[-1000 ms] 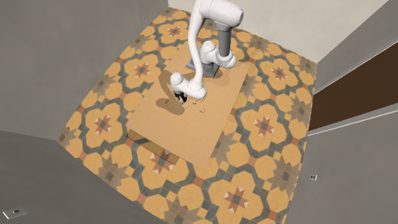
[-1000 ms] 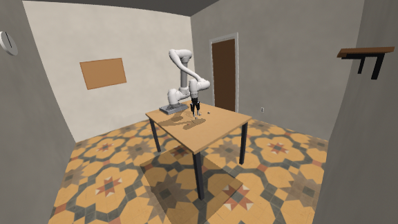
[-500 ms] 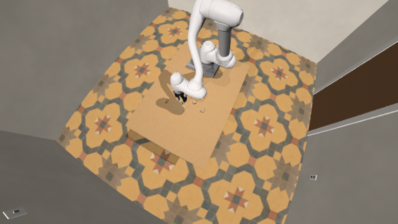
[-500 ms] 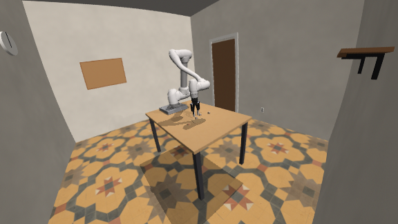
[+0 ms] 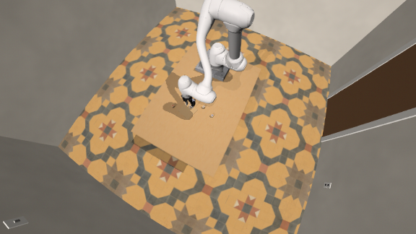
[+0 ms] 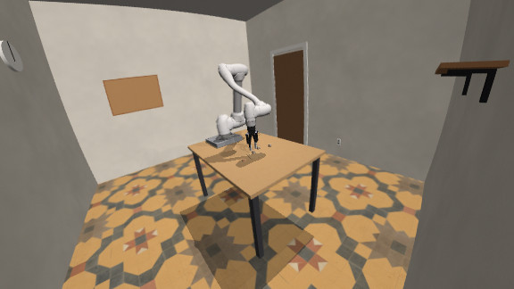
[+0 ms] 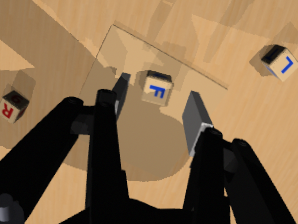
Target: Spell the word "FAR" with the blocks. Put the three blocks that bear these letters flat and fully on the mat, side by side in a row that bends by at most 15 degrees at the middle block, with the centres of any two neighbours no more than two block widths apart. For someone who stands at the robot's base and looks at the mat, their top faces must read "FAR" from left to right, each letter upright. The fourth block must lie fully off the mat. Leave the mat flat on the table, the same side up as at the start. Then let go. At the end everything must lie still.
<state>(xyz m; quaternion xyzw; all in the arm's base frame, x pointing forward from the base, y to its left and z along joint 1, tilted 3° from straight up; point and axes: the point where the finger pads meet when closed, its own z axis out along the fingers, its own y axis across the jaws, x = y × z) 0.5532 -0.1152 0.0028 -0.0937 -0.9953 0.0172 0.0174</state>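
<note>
My hand is 70 mm above the tan mat, 30 mm short of it and 20 mm to the left of it. From my hand the other things lie so: R block: 170 mm to the right, 60 mm below, 40 mm ahead.
</note>
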